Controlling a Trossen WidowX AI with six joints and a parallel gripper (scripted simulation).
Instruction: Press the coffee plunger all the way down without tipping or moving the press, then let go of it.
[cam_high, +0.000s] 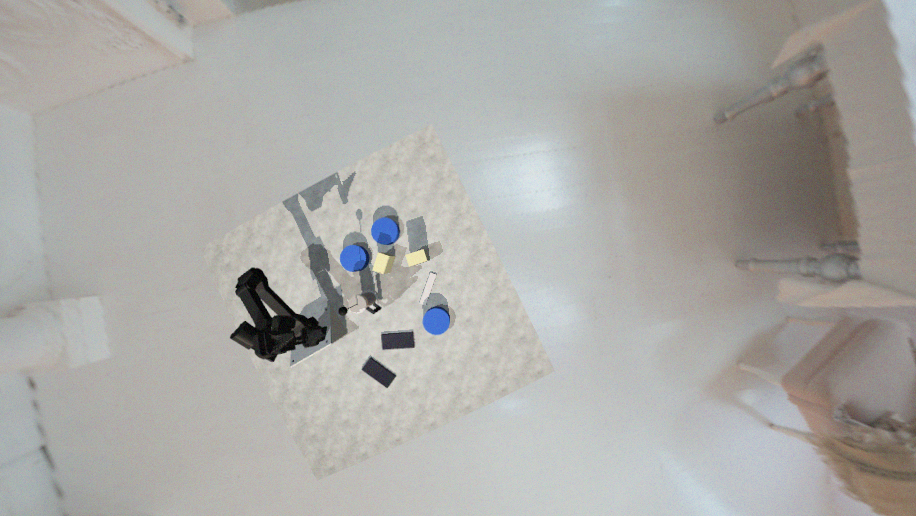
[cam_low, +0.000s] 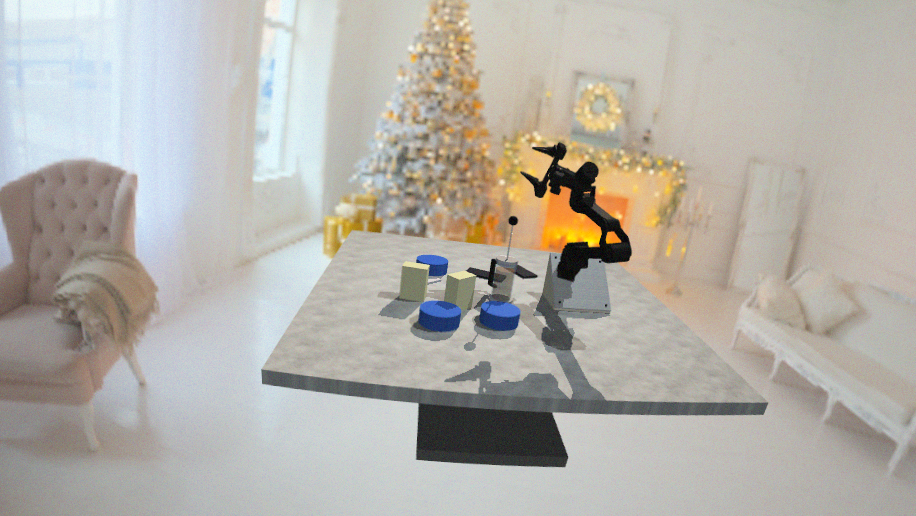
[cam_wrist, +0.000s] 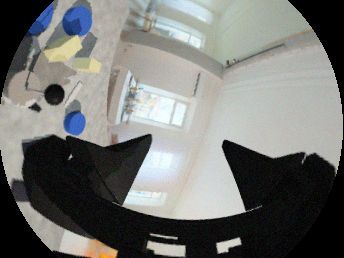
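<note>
The coffee press is 34 cm below my gripper tip and 2 cm ahead of it. From my gripper tip the other things lie so: white stick (47 cm below, 29 cm ahead, 4 cm to the right).
</note>
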